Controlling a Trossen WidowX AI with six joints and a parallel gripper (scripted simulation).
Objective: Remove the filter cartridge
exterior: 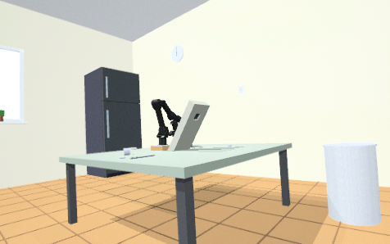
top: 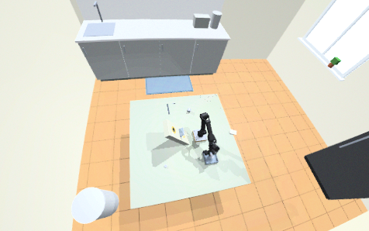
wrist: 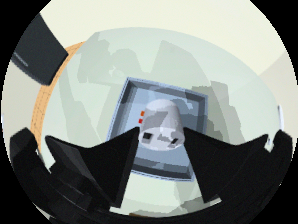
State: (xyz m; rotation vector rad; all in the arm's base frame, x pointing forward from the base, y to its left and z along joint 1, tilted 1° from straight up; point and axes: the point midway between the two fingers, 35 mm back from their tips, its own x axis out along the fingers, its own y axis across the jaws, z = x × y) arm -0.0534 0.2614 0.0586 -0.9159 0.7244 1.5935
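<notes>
Right now the round filter cartridge is right at my gripper tip. From my gripper tip the other things lie so: grey-blue tray 5 cm below; then white block 40 cm behind, 26 cm to the right, 6 cm below.
</notes>
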